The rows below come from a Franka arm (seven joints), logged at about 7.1 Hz.
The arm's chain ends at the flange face. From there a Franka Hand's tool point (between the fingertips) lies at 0.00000 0.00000 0.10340 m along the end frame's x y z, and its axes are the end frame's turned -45 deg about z.
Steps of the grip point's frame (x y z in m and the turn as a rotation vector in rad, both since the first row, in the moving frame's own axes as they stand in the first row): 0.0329, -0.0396, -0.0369, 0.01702, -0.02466, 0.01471; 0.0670, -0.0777, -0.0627, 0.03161, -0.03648, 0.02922; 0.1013, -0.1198, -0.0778, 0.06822, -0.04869, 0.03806; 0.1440, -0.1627, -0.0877, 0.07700, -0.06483, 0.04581
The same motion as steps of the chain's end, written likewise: -0.0017, -0.0518, -0.0369, -0.00540, -0.02947, 0.01471; -0.0026, -0.1026, -0.0626, -0.00344, -0.04815, 0.02922; -0.0046, -0.1548, -0.0774, 0.01381, -0.08267, 0.03806; -0.0029, -0.2157, -0.0872, 0.00861, -0.10029, 0.04581
